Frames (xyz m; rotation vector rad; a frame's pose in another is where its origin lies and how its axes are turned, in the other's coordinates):
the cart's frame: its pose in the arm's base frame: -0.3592 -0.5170 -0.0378 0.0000 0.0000 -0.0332
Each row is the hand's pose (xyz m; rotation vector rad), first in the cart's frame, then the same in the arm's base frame.
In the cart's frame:
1: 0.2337 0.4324 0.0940 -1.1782 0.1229 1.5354
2: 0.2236 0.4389 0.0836 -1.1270 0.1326 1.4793
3: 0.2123 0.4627 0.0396 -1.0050 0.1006 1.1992
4: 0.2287 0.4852 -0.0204 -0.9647 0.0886 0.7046
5: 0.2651 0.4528 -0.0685 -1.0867 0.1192 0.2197
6: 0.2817 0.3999 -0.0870 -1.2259 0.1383 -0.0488
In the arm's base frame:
1: -0.1113 -0.0926 0.0562 -1.1707 0.1418 1.5063
2: -0.1212 -0.0858 0.0458 -1.1198 0.1506 1.4499
3: -0.1317 -0.0616 0.0018 -0.9998 0.1169 1.1689
4: -0.1145 -0.0397 -0.0582 -0.9612 0.1044 0.6741
5: -0.0792 -0.0732 -0.1063 -1.0839 0.1371 0.1899
6: -0.0644 -0.1267 -0.1248 -1.2237 0.1587 -0.0777

